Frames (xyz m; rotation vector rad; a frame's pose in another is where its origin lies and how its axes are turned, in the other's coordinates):
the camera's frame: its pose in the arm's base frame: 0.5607 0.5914 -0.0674 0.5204 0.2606 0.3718
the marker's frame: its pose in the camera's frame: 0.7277 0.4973 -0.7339 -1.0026 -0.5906 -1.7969
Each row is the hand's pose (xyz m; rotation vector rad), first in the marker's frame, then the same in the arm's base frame.
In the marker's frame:
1: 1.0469 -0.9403 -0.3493 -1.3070 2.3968 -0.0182
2: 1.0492 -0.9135 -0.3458 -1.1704 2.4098 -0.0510
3: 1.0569 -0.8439 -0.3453 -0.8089 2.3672 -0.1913
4: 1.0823 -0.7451 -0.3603 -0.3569 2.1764 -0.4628
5: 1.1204 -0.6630 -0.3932 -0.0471 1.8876 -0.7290
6: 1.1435 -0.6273 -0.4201 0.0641 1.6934 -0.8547
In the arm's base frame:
1: 0.1093 0.4875 0.0442 0.3869 2.7391 -1.3019
2: 0.1356 0.4886 0.0376 0.4839 2.6370 -1.3625
3: 0.2017 0.4855 0.0146 0.6862 2.3102 -1.5726
4: 0.2941 0.4607 -0.0238 0.8619 1.7796 -1.9022
5: 0.3686 0.4149 -0.0642 0.8846 1.2601 -2.1884
6: 0.3986 0.3829 -0.0888 0.8260 0.9842 -2.3193

